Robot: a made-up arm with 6 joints.
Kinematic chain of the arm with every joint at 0, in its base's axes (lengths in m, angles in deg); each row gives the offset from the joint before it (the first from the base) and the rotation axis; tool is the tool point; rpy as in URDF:
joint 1: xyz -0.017 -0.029 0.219 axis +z
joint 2: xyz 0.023 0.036 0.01 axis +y
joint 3: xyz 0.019 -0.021 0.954 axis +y
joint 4: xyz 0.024 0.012 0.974 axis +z
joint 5: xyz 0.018 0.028 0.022 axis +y
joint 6: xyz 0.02 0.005 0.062 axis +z
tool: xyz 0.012 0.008 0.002 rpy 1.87 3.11 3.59
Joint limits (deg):
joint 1: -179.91..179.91
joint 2: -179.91..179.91
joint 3: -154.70..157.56
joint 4: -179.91..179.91
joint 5: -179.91..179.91
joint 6: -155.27..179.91
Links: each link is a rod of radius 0.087 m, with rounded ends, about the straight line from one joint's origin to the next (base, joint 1, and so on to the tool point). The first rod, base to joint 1, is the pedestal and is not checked.
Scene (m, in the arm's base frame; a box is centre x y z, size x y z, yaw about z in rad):
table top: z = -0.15
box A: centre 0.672 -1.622 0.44 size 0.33 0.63 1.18 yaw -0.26
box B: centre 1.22 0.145 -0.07 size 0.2 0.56 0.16 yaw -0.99
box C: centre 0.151 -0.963 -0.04 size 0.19 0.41 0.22 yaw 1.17
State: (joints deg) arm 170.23 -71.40 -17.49 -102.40 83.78 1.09
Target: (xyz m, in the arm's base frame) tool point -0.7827 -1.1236 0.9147
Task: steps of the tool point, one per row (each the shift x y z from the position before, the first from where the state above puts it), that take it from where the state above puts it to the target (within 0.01 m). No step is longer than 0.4 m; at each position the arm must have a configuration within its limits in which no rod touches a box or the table.
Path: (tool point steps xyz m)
1: -0.1613 -0.2150 0.2930
2: -0.2350 -0.1512 0.2572
3: -0.2807 -0.0706 0.2098
4: -0.2940 0.0148 0.1524
5: -0.2761 0.0940 0.0902
6: -0.0917 -0.2195 -0.0986
7: -0.1664 -0.1914 -0.1075
8: -0.2296 -0.1406 -0.1156
9: -0.2741 -0.0710 -0.1223
10: -0.2955 0.0100 -0.1278
11: -0.2910 0.0950 -0.1323

